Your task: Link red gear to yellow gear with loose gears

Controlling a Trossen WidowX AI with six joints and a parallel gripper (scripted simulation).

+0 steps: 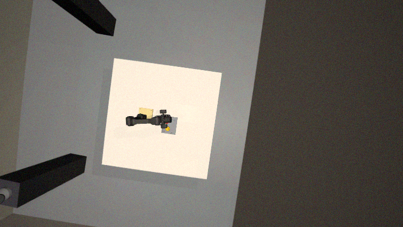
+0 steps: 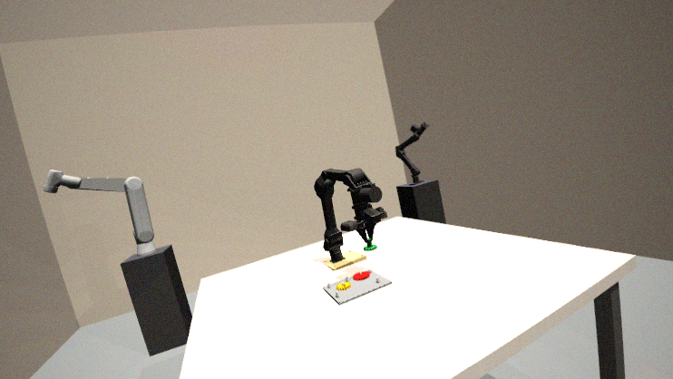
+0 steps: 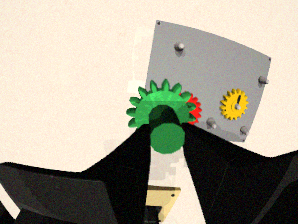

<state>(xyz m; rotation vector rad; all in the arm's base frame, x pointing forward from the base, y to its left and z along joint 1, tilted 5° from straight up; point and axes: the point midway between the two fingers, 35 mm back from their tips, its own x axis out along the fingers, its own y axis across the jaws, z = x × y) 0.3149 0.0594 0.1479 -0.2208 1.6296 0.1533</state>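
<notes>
Right now my gripper tip is 140 mm to the left of the yellow gear and 130 mm above it. Round my gripper tip: red gear 130 mm below, 50 mm to the right, 30 mm behind; grey board 140 mm below, 90 mm to the right, 10 mm ahead; green gear 10 mm below.
</notes>
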